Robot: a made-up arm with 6 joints. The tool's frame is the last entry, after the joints.
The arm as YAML. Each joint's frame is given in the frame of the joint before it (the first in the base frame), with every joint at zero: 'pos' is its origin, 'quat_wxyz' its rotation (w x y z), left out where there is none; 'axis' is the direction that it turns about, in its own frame. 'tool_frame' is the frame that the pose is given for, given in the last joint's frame.
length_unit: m
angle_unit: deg
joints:
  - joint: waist
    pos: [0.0, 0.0, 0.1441]
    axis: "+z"
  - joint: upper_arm
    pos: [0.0, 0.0, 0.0]
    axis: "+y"
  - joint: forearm
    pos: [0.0, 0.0, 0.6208]
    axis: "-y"
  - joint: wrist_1
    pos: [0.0, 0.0, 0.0]
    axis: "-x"
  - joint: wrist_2
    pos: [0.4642, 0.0, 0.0]
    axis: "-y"
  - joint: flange
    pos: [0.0, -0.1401, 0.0]
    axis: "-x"
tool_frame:
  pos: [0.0, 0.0, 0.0]
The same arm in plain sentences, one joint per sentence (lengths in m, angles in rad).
The arm has six revolute joints in a row. What follows holds with every joint at zero, and every direction is one of the base frame's. The first joint sits 0.1441 m along +z from the base frame's origin and rotates about +z. The second joint sits at the same point as the first joint and rotates about +y. The third joint sits 0.6208 m along +z from the second joint and rotates about -y. The fourth joint sits at the same point as the third joint and rotates about -x. The fifth joint sits 0.4642 m along +x from the fourth joint and rotates about -y. The sixth joint sits 0.1401 m along -y from the fifth joint and rotates about -x. The tool frame, which is the frame that the pose is given for, sits at the same point as the sixth joint; its axes are parallel to the base frame's.
